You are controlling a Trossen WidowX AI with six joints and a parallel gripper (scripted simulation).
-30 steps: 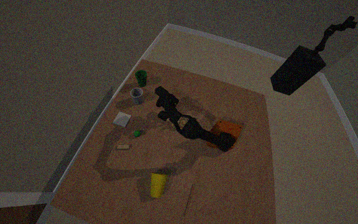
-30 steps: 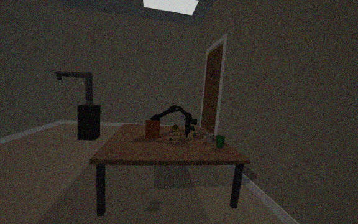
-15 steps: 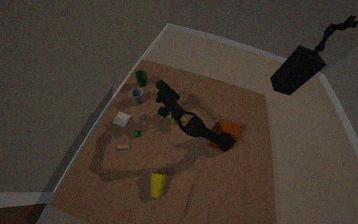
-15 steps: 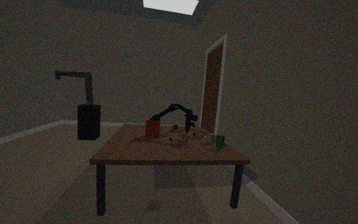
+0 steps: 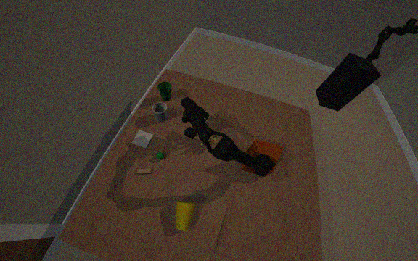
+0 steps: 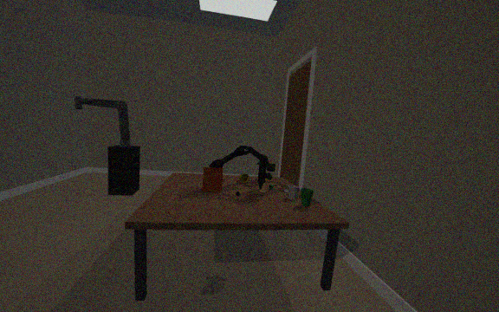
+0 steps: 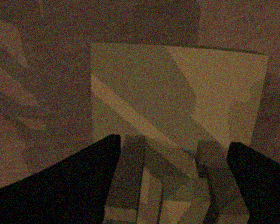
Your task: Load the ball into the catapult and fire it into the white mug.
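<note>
My gripper tip is now 19 cm past the dark ball, 4 cm above it and 2 cm to the left of it. Round my gripper tip: green ball (20 cm to the left, 16 cm ahead, 3 cm below); then white mug (26 cm ahead, 7 cm to the right, 3 cm below); then wooden catapult (6 cm behind, 4 cm to the left, 2 cm above).
</note>
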